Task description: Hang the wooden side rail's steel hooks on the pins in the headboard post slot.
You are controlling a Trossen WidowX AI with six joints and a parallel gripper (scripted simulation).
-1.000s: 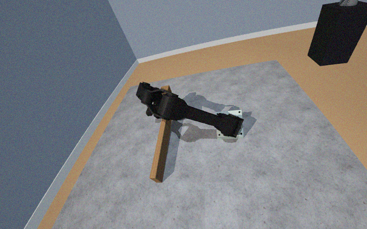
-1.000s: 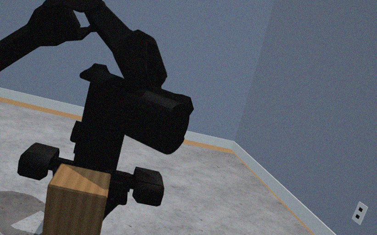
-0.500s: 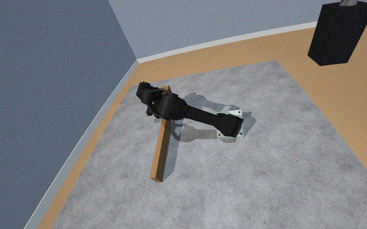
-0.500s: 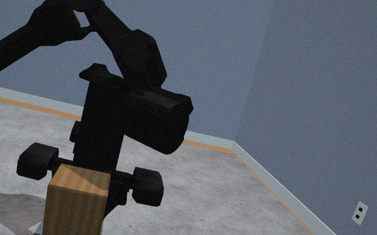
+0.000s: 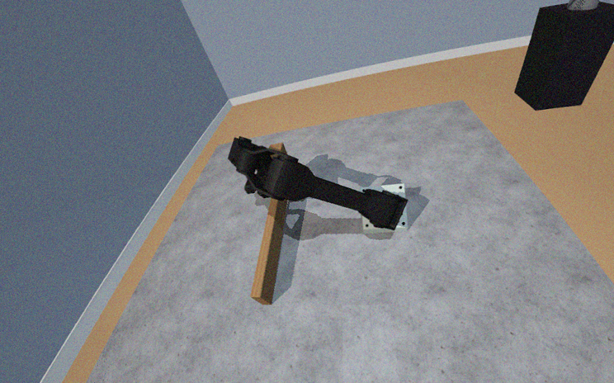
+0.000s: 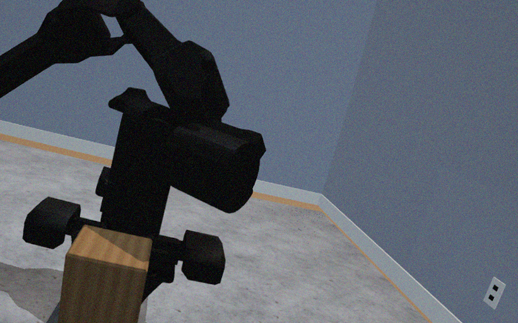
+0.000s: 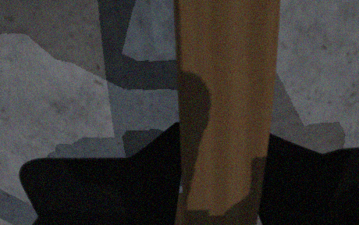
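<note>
My gripper tip is now 12 cm to the left of the wooden headboard post and 4 cm below it.
</note>
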